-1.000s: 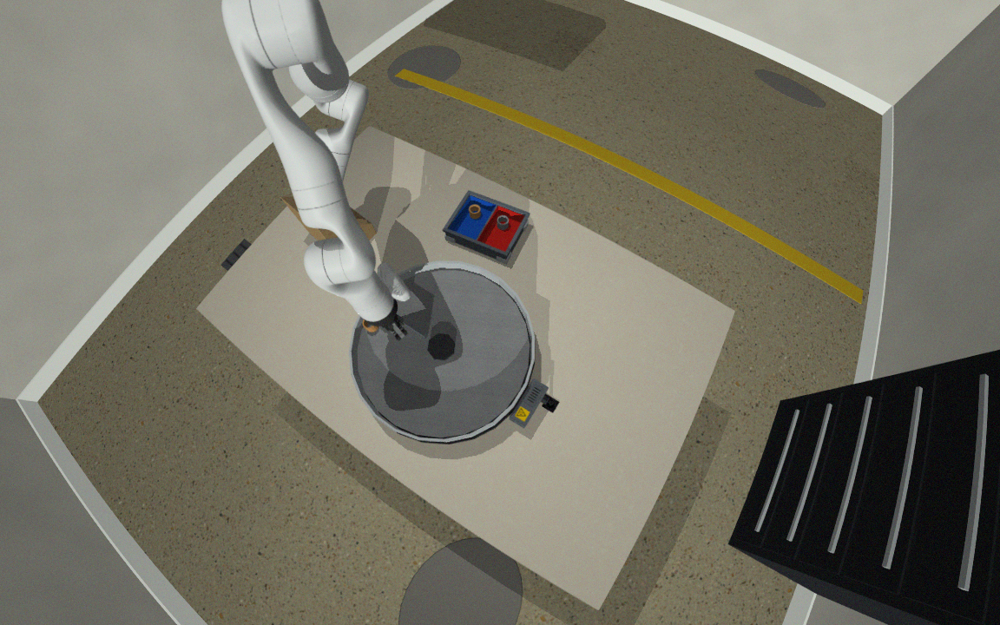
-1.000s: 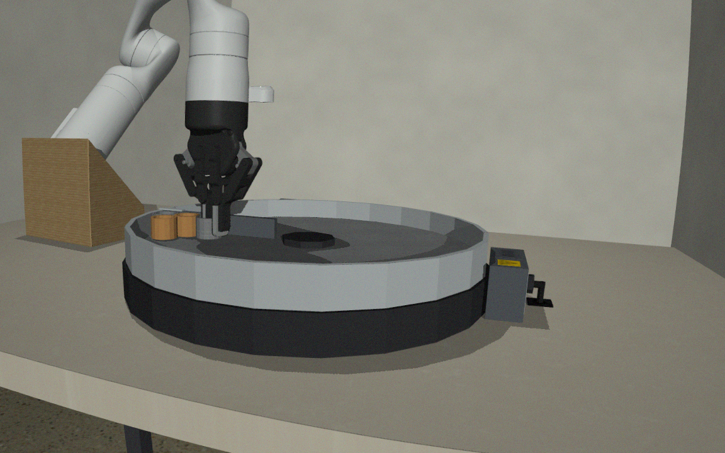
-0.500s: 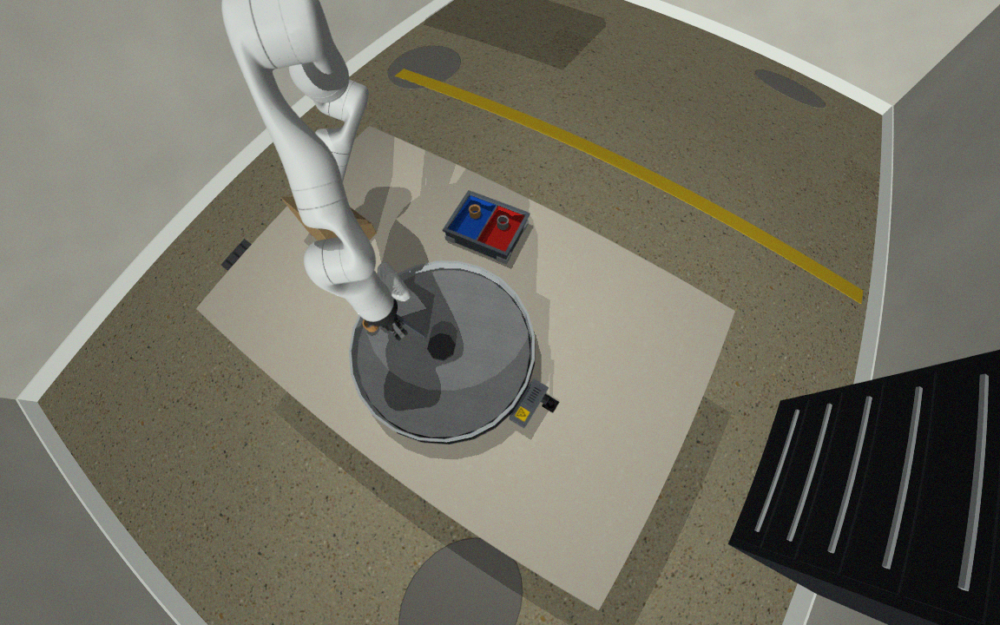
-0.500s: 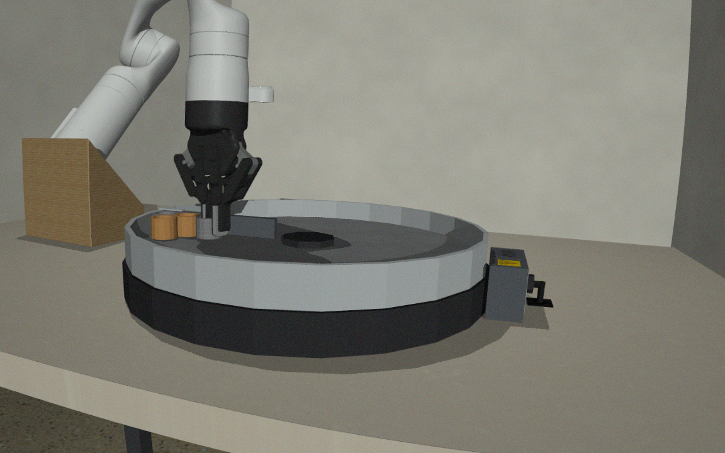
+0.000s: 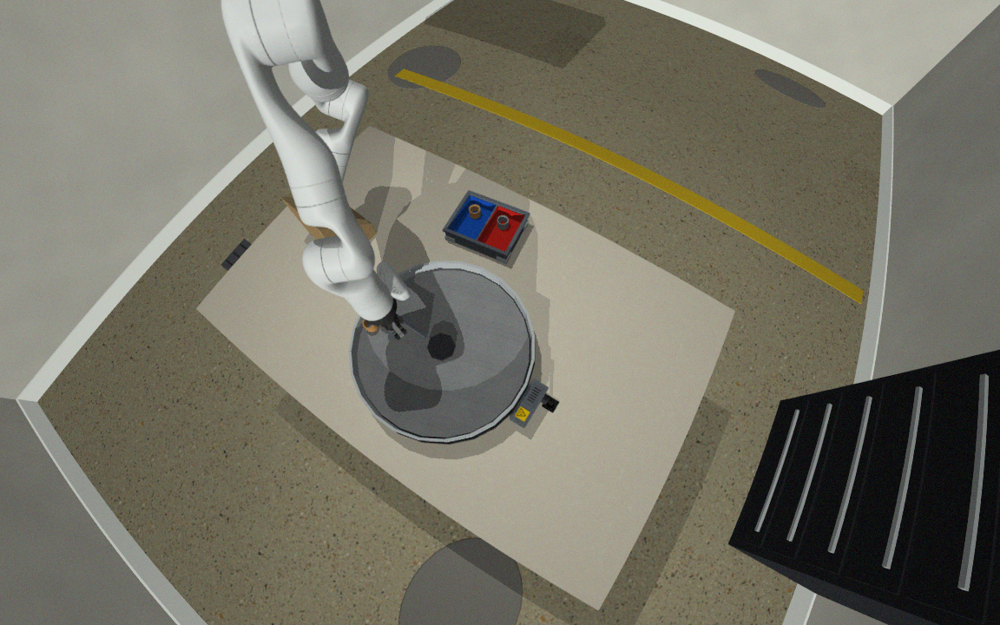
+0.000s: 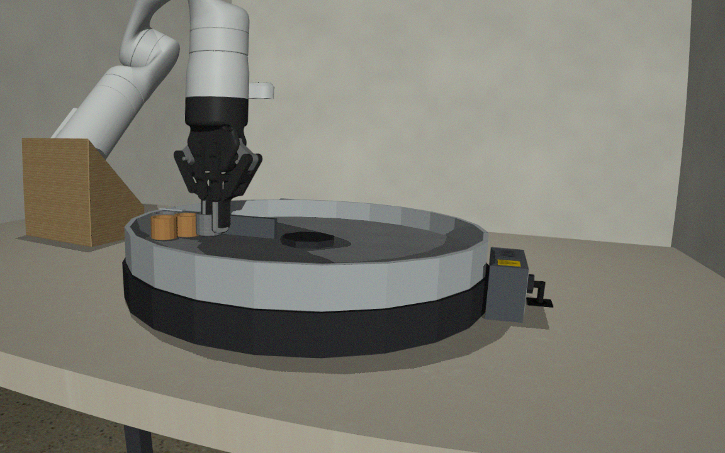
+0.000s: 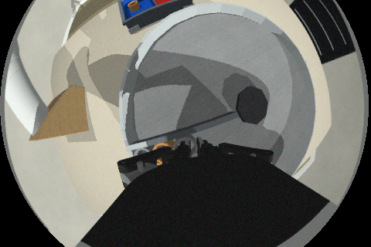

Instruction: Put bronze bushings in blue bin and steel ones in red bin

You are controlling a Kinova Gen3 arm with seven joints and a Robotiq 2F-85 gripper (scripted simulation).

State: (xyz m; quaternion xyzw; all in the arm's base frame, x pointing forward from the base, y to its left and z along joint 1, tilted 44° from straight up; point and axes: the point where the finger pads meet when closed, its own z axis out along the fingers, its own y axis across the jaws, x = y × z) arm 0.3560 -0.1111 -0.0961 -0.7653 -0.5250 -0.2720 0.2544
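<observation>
Now: hand 110 mm short of the grey turntable, 20 mm to the right of it and 30 mm above it.
</observation>
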